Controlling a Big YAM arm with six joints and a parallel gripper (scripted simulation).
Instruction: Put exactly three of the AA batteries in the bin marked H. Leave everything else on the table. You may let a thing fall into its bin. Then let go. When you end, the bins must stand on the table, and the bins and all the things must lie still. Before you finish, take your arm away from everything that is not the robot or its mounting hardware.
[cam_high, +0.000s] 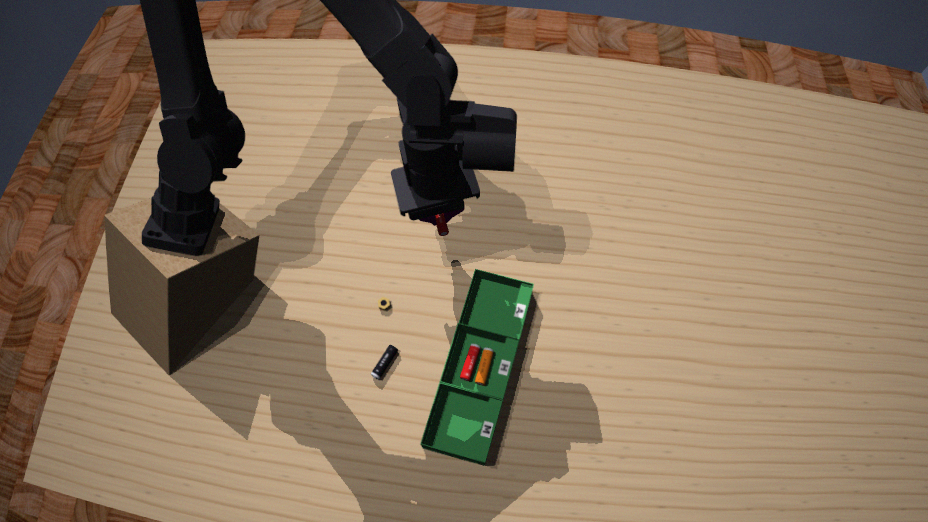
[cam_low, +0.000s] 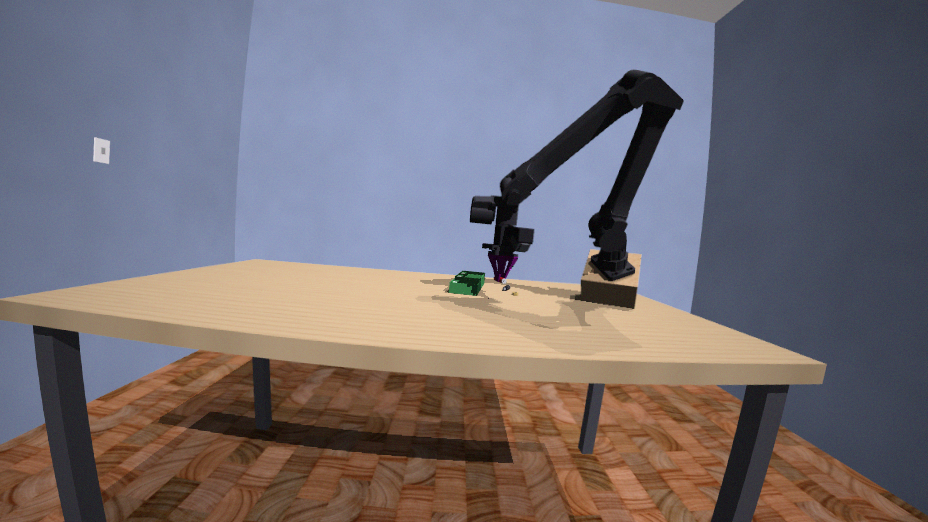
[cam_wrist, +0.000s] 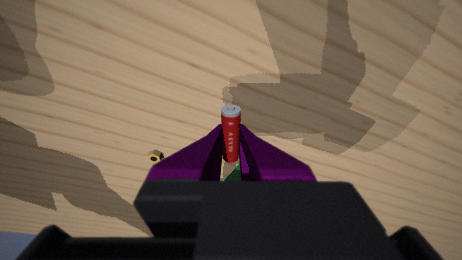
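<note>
Right now my hand is 60 mm short of the green bin, 190 mm to the left of it and 40 mm above it. From my hand the other things lie so: black AA battery: 70 mm behind, 190 mm to the right, 60 mm below; then orange AA battery: 70 mm ahead, 200 mm to the right, 50 mm below; then yellow nut: 70 mm behind, 110 mm to the right, 60 mm below.
</note>
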